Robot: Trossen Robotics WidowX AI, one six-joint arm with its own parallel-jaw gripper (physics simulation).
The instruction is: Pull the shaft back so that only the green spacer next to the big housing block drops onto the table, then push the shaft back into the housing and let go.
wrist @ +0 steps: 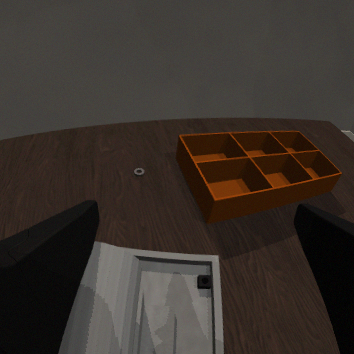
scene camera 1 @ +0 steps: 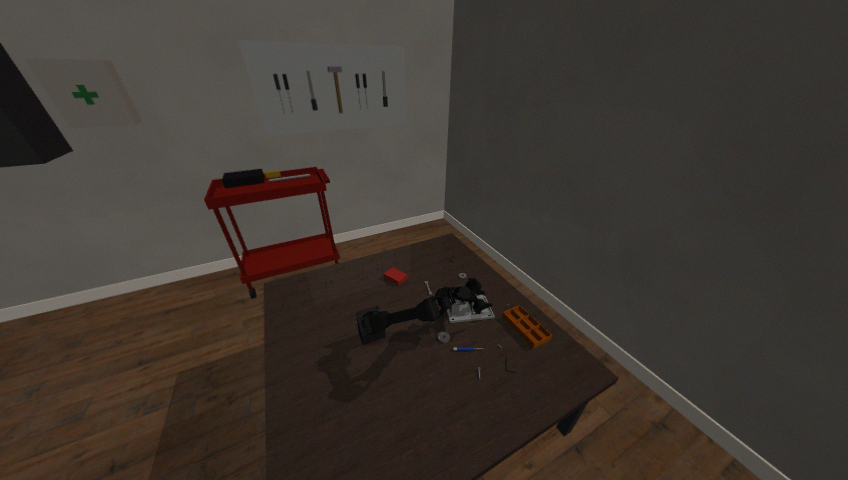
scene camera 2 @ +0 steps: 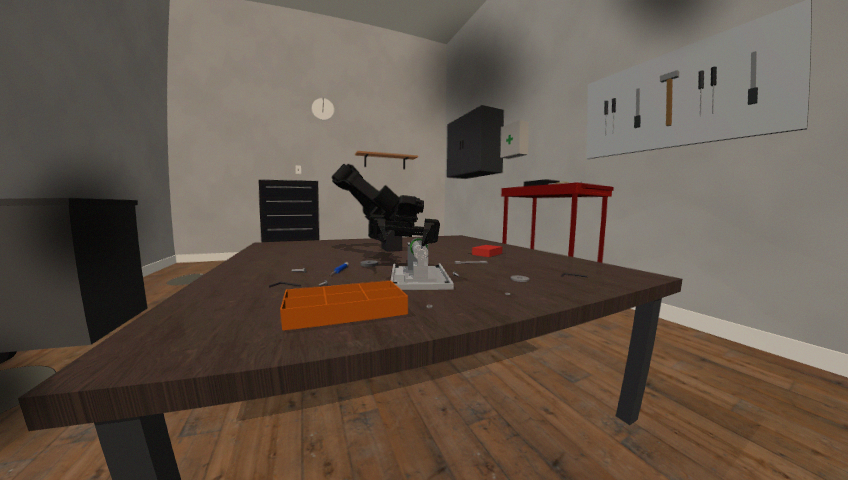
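Where they show: gripper, between the fingertips: (wrist: 202, 213) (scene camera 1: 488, 299) (scene camera 2: 404, 242); arm's base, origin of its link: (scene camera 1: 369, 321).
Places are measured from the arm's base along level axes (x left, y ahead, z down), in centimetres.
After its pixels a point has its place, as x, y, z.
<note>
The white fixture base (scene camera 1: 455, 319) (scene camera 2: 440, 281) (wrist: 216, 300) stands on the table. Light grey uprights (scene camera 2: 421, 271) @(-11.3, 57.0, 7.0) rise from it in scene camera 2. A bit of green (scene camera 2: 412, 242) @(-9.6, 47.3, 1.0) shows at their top, close under the gripper; whether it is the green spacer next to the housing block I cannot tell. The shaft cannot be made out. My gripper (scene camera 1: 484, 297) @(-15.9, 56.6, -0.4) (scene camera 2: 407, 233) @(-15.9, 56.6, -0.4) (wrist: 202, 213) @(-15.9, 56.6, -0.4) is open and empty, above the fixture. In the wrist view its fingers stand wide apart, with part of the base low between them. The uprights and the spacers do not show there.
An orange compartment bin (scene camera 1: 538, 339) @(-40.5, 67.0, 9.3) (scene camera 2: 345, 310) @(-32.9, 72.9, 8.1) (wrist: 270, 201) @(-28.9, 62.3, 9.0) stands beside the fixture. A small ring (scene camera 2: 429, 306) @(-16.9, 72.3, 10.2) (wrist: 139, 172) @(-16.6, 71.3, 10.2) lies near it. A blue screwdriver (scene camera 1: 464, 349) @(-27.9, 33.8, 9.3) (scene camera 2: 340, 268) @(-28.1, 36.5, 9.2), a grey disc (scene camera 1: 443, 337) @(-18.3, 28.7, 9.2) and a red block (scene camera 1: 395, 275) @(32.3, 27.6, 7.3) (scene camera 2: 486, 251) @(28.9, 32.9, 8.2) lie around the fixture.
</note>
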